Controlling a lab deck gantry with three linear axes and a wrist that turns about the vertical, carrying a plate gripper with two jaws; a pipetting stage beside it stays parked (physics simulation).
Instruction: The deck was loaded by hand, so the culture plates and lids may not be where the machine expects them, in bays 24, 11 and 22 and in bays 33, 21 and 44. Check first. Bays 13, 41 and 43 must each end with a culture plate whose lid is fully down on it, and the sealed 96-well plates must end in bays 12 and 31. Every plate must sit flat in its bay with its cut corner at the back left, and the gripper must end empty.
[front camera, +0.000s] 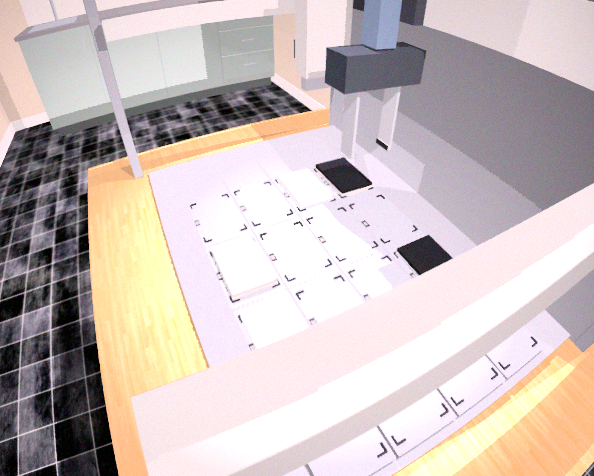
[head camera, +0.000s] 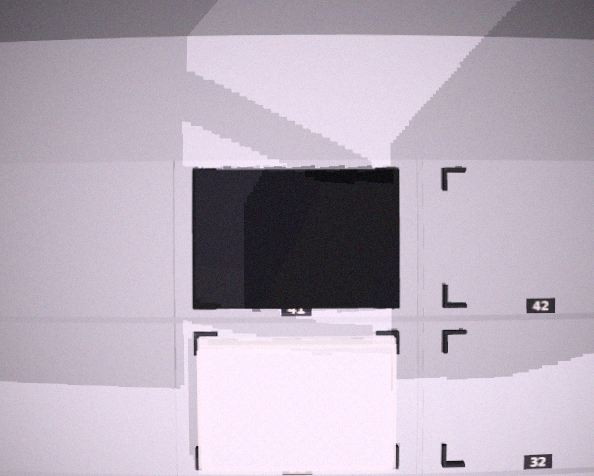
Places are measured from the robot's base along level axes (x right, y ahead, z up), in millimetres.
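Pixels of known places: gripper, fingertip midpoint: (front camera: 366, 150); robot's base, origin of the base link: (front camera: 191, 206).
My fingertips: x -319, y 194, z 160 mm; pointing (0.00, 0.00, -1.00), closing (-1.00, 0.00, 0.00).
Ahead of a thing's pixels: the offset from my fingertips to its top centre. "pt": to the spot under its first point.
A black-topped culture plate @[dx -45, dy -130, dz -144 mm] (front camera: 343, 175) (head camera: 296, 239) lies level in bay 41, with a thin pale edge under the black in the front view. Another black-topped plate @[dx -45, dy +198, dz -144 mm] (front camera: 425, 254) lies in bay 43, partly behind the front beam. A white sealed plate @[dx +62, dy -130, dz -146 mm] (front camera: 306, 187) (head camera: 296, 405) sits in bay 31, and another white plate @[dx +276, dy +34, dz -146 mm] (front camera: 247, 270) sits in bay 12. My gripper (front camera: 369, 149) is open and empty, with its jaws wide apart above the back of the deck near bay 41. The cut corners are too faint to tell. A third black-topped plate does not show.
The wide pale front beam (front camera: 350, 360) crosses the front view and hides several bays. A thin upright post (front camera: 117, 110) stands at the deck's back left. Black corner marks outline the bays, with labels 42 @[pt dx +1, dy +34, dz -160 mm] (head camera: 540, 305) and 32 @[pt dx +108, dy +34, dz -160 mm] (head camera: 538, 461) right of the plates.
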